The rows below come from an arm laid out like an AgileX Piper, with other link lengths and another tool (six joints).
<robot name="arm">
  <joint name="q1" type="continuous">
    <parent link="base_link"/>
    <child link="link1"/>
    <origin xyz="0 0 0.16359" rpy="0 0 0"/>
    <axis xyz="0 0 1"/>
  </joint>
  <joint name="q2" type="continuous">
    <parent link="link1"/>
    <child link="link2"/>
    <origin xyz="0 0 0" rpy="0 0 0"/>
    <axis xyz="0 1 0"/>
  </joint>
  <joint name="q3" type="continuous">
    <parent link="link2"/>
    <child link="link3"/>
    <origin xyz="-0.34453 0 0.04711" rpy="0 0 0"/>
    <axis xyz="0 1 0"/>
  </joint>
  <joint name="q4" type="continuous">
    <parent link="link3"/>
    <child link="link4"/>
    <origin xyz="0.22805 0 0.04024" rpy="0 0 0"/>
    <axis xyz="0.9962 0 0.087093"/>
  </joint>
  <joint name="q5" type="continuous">
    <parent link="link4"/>
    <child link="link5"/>
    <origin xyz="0 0 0" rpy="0 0 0"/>
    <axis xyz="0 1 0"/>
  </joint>
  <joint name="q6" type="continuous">
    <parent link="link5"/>
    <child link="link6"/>
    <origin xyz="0.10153 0 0.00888" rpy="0 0 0"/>
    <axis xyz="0.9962 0 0.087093"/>
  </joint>
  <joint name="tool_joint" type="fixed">
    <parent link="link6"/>
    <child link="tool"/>
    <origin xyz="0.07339 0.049 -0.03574" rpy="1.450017 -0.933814 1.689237"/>
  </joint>
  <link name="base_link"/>
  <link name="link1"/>
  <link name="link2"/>
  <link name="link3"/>
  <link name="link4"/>
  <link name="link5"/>
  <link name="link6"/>
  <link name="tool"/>
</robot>
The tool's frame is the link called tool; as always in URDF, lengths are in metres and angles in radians. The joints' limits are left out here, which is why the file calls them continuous.
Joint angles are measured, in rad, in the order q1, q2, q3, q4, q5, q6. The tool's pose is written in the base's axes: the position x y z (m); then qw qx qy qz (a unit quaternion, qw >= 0). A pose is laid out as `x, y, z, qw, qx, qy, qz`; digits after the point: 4 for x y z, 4 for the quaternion.
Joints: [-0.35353 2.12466 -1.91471 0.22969 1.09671 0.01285]
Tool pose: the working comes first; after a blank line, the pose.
Where each joint sits with the arm in this pose, in the base's axes (m; each line is computed from the numbers above, not from the rounded line before):
q1: 0.0000 0.0000 0.1636
q2: 0.0000 0.0000 0.1636
q3: 0.2076 -0.0766 0.4318
q4: 0.4247 -0.1567 0.4237
q5: 0.4247 -0.1567 0.4237
q6: 0.4650 -0.1496 0.3303
the tool: 0.4758 -0.0825 0.2637

0.4758, -0.0825, 0.2637, 0.0284, -0.9737, -0.0987, -0.2034
